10 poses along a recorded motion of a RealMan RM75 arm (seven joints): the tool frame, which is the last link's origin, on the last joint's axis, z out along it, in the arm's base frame.
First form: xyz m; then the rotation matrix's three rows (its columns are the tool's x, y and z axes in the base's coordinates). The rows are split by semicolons.
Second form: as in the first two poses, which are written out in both.
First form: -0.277 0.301 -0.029; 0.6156 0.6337 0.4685; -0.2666 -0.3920 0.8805; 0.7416 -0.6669 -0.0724
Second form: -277 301 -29 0.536 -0.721 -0.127 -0.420
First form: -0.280 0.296 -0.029; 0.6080 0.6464 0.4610; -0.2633 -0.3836 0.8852; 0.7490 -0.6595 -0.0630
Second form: -280 296 -29 0.539 -0.717 -0.134 -0.422
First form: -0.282 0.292 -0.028; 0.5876 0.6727 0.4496; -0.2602 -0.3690 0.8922; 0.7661 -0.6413 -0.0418
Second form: -282 292 -28 0.542 -0.707 -0.146 -0.430
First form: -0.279 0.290 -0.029; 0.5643 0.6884 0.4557; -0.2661 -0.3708 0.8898; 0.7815 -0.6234 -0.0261
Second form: -279 290 -29 0.540 -0.700 -0.151 -0.442
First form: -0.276 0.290 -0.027; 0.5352 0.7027 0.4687; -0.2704 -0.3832 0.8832; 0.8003 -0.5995 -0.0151
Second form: -276 290 -27 0.533 -0.695 -0.155 -0.456
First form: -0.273 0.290 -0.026; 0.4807 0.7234 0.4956; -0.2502 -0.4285 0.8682; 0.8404 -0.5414 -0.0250
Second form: -273 290 -26 0.507 -0.695 -0.170 -0.480
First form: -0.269 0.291 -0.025; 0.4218 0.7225 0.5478; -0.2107 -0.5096 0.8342; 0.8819 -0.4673 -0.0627
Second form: -269 291 -25 0.461 -0.706 -0.181 -0.506
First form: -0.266 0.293 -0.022; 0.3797 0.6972 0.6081; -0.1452 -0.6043 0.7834; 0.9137 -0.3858 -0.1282
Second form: -266 293 -22 0.402 -0.727 -0.190 -0.524
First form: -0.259 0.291 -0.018; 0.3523 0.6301 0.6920; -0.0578 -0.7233 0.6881; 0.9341 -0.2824 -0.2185
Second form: -259 291 -18 0.320 -0.757 -0.189 -0.537
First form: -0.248 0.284 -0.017; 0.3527 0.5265 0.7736; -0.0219 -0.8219 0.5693; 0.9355 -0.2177 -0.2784
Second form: -248 284 -17 0.251 -0.783 -0.161 -0.546
